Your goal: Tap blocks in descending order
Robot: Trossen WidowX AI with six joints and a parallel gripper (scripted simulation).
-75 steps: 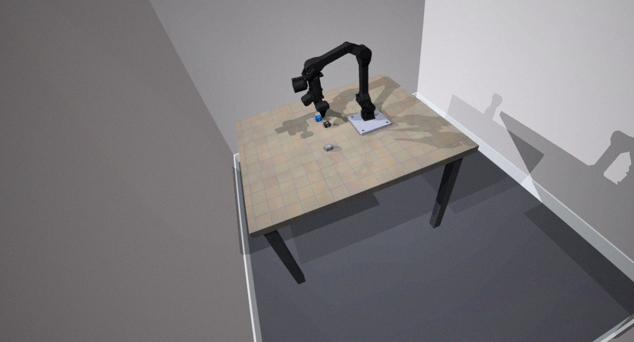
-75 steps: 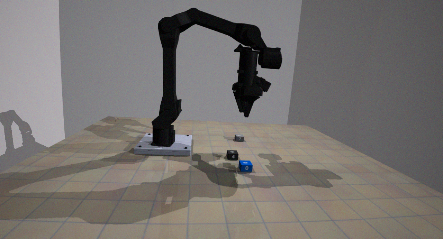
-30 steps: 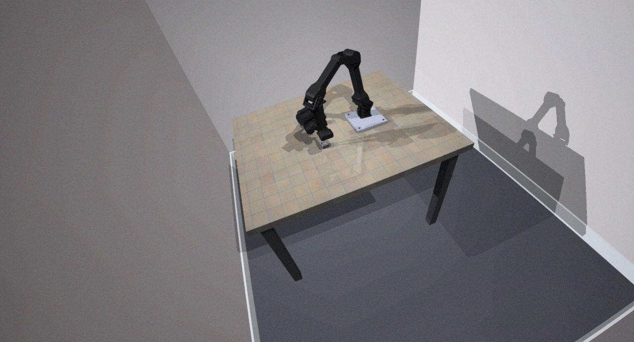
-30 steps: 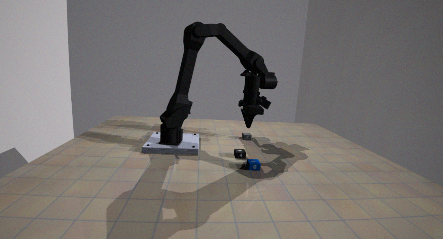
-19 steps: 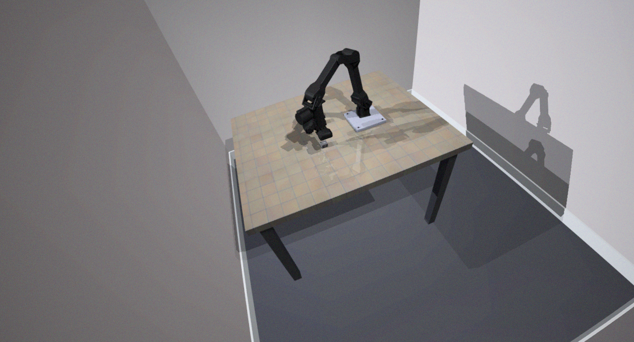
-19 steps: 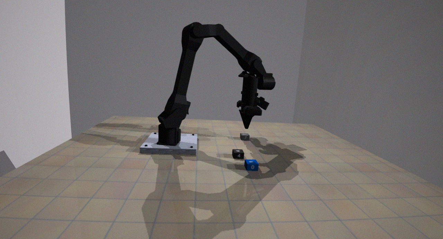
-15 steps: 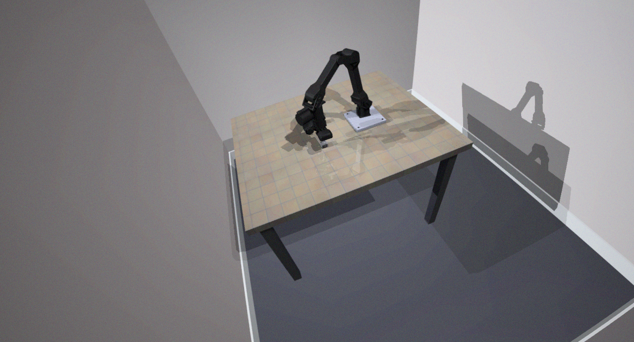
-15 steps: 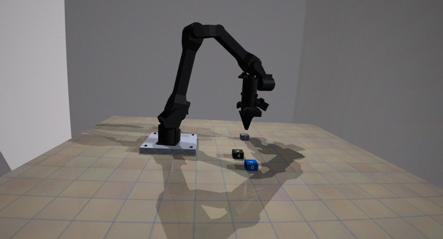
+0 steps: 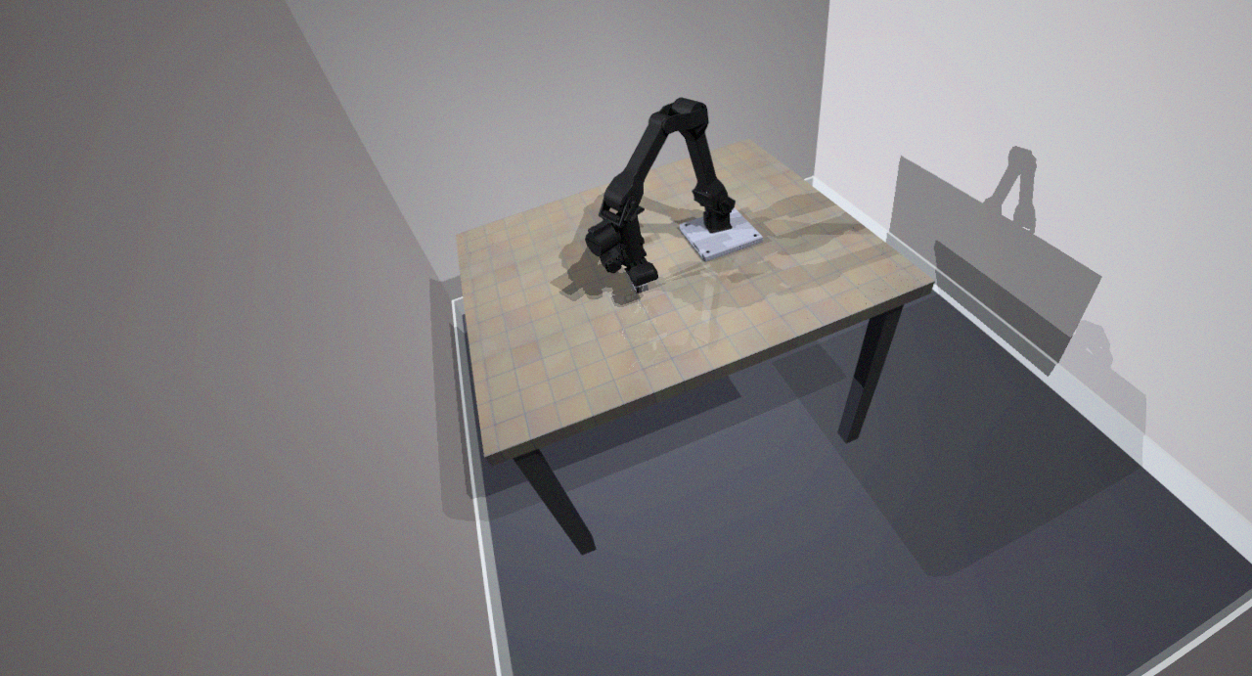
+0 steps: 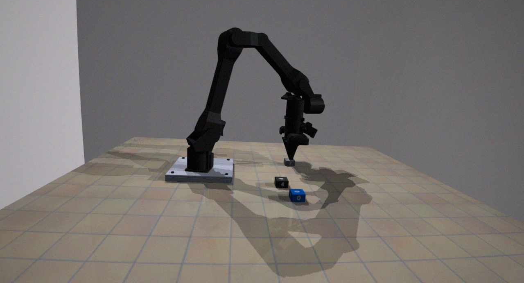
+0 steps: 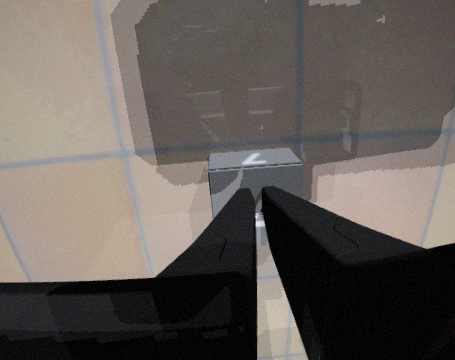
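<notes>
Now: gripper tip 10 mm above the grey block marked 7. Round my gripper tip: blue block marked 0: 280 mm to the right, 10 mm below; then black block marked 4: 200 mm to the right, 40 mm behind, 10 mm below.
</notes>
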